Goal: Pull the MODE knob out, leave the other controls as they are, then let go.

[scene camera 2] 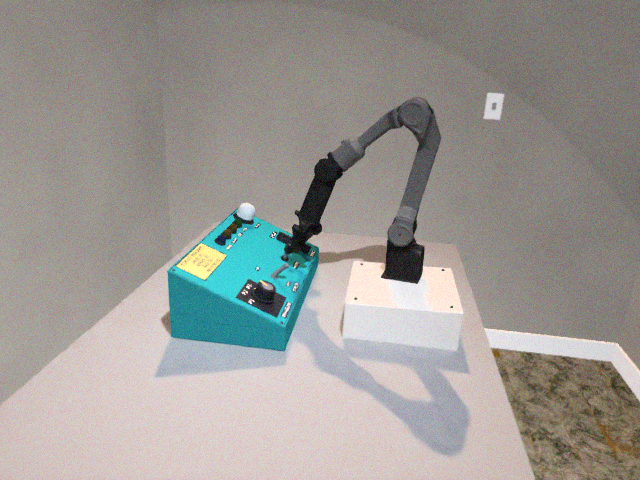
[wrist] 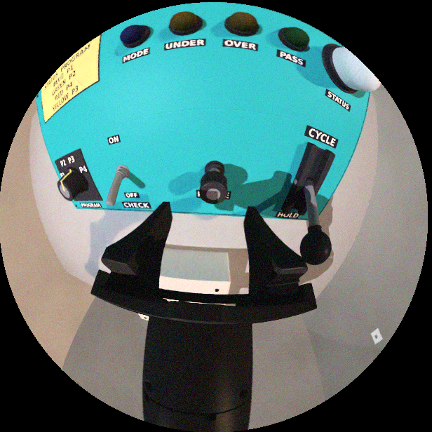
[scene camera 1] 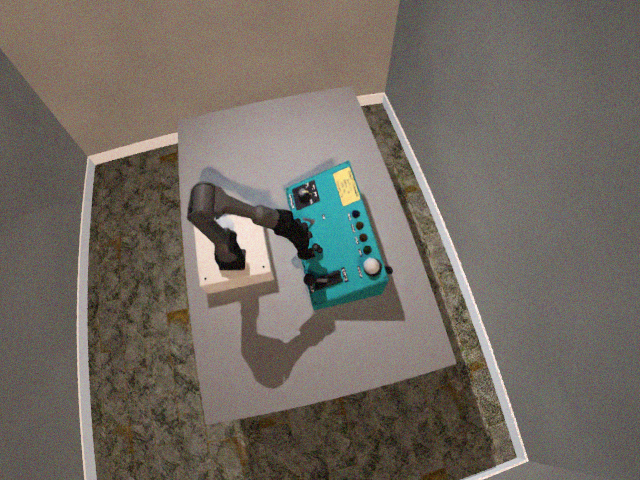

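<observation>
The MODE knob [scene camera 1: 317,249] [scene camera 2: 284,257] [wrist: 213,186] is a dark post with a round head at the near edge of the teal sloped panel [scene camera 1: 336,237] [scene camera 2: 206,315] [wrist: 190,100]. Its head covers most of its label in the wrist view. My gripper [scene camera 1: 307,254] [scene camera 2: 295,248] [wrist: 207,211] is open, with nothing between its fingertips. In the wrist view, the knob shows just beyond the fingertips, between the lines of the two fingers. In both scene views, the black fingers are close beside the knob; whether they touch it cannot be told.
The grey CHECK toggle [wrist: 118,185] [scene camera 2: 279,270] and PROGRAM dial [wrist: 73,184] [scene camera 2: 265,291] are on one side of the knob. The CYCLE lever [wrist: 315,245] [scene camera 1: 309,279] stands on the other, its ball sticking out past the near edge. Lamps and the white STATUS dome [wrist: 354,68] [scene camera 1: 371,266] line the far side.
</observation>
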